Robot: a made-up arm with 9 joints. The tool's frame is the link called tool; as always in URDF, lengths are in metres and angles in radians. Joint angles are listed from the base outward.
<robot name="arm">
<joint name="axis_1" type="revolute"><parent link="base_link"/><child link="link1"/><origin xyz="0.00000 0.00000 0.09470" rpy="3.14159 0.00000 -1.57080"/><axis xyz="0 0 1"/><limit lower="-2.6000" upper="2.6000"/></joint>
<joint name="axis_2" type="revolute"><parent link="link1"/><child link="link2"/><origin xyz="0.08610 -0.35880 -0.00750" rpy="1.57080 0.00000 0.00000"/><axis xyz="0 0 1"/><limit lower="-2.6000" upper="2.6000"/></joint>
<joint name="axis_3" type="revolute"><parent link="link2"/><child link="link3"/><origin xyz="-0.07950 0.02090 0.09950" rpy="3.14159 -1.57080 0.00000"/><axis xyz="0 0 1"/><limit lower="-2.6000" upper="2.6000"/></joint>
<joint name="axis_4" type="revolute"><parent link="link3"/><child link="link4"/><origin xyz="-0.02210 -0.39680 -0.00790" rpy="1.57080 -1.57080 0.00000"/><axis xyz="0 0 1"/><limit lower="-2.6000" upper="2.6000"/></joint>
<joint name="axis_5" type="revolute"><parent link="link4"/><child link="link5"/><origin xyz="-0.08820 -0.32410 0.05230" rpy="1.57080 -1.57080 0.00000"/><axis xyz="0 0 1"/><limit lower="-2.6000" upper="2.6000"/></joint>
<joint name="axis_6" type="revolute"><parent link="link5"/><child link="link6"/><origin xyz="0.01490 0.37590 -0.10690" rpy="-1.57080 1.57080 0.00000"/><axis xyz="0 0 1"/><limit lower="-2.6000" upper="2.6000"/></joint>
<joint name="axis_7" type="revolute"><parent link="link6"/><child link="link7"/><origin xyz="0.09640 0.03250 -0.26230" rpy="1.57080 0.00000 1.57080"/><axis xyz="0 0 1"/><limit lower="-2.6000" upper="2.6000"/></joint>
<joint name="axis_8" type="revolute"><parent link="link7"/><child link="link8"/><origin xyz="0.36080 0.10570 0.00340" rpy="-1.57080 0.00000 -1.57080"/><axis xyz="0 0 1"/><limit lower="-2.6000" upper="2.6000"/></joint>
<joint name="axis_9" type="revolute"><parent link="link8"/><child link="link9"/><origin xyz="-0.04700 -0.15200 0.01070" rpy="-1.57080 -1.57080 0.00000"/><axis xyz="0 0 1"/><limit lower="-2.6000" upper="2.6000"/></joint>
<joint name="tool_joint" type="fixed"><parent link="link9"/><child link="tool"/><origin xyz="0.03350 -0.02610 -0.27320" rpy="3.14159 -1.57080 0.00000"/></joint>
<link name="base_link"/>
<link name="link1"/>
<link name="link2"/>
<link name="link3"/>
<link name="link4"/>
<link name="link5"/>
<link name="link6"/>
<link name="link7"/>
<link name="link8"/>
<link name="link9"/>
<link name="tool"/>
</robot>
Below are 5 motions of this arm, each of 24 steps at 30 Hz.
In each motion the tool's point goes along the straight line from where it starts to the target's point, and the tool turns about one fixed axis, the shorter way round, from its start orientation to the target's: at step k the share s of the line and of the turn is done. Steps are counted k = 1, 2, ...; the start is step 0. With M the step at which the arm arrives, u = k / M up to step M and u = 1 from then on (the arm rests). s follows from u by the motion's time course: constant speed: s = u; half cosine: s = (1 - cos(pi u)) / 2; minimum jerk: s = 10 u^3 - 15 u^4 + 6 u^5.
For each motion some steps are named. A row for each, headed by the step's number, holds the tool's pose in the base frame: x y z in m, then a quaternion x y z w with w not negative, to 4 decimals.
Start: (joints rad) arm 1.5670 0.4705 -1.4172 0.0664 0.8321 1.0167 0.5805 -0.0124 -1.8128
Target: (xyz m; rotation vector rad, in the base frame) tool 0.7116 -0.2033 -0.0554 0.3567 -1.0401 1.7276
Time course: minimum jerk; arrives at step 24
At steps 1, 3, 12, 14, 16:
1: 0.0172 -0.7221 0.0612 0.1260 0.1991 0.2316 0.9438
3: 0.0279 -0.7142 0.0594 0.1273 0.1892 0.2420 0.9431
12: 0.3642 -0.4629 0.0029 0.1541 -0.1314 0.5338 0.8210
14: 0.4708 -0.3833 -0.0150 0.1561 -0.2305 0.6059 0.7453
16: 0.5658 -0.3123 -0.0309 0.1552 -0.3149 0.6596 0.6646

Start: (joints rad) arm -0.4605 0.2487 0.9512 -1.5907 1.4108 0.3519 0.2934 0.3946 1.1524
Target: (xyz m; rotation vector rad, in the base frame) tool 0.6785 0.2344 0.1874 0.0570 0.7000 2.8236
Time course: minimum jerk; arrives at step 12
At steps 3, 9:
3: 0.7985 0.2349 0.3051 0.1473 0.5614 0.7860 0.2129
9: 0.6924 0.2345 0.2010 0.0348 0.2792 0.9510 0.1282

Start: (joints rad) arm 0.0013 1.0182 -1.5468 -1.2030 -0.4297 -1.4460 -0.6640 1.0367 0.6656
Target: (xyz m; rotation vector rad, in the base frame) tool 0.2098 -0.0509 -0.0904 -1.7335 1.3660 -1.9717
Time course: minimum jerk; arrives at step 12
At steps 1, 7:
1: -0.1561 0.1534 -0.1339 -0.7423 0.4684 -0.4190 0.2323
7: 0.0823 0.0203 -0.1056 -0.6467 0.4683 -0.5850 0.1421

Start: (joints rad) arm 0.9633 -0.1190 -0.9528 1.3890 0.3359 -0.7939 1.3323 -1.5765 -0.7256
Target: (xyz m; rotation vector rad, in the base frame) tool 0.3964 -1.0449 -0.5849 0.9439 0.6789 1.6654
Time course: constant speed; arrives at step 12
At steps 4, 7, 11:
4: 0.0697 -0.7965 -0.7621 0.6031 0.0007 0.5192 0.6056
7: 0.1922 -0.8897 -0.6957 0.5349 0.1095 0.5975 0.5873
11: 0.3556 -1.0139 -0.6071 0.4252 0.2502 0.6803 0.5420

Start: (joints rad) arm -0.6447 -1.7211 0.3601 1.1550 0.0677 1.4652 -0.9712 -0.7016 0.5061
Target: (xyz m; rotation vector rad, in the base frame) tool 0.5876 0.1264 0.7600 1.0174 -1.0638 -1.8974
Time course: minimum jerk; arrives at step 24
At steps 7, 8, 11, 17, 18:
7: 0.5802 0.4916 0.6967 0.4476 -0.2309 -0.5232 0.6875
8: 0.5807 0.4668 0.7010 0.4466 -0.2451 -0.5414 0.6689
11: 0.5826 0.3753 0.7169 0.4398 -0.2955 -0.6042 0.5952
17: 0.5863 0.1920 0.7486 0.4104 -0.3852 -0.7076 0.4272
18: 0.5867 0.1710 0.7523 0.4057 -0.3943 -0.7174 0.4065

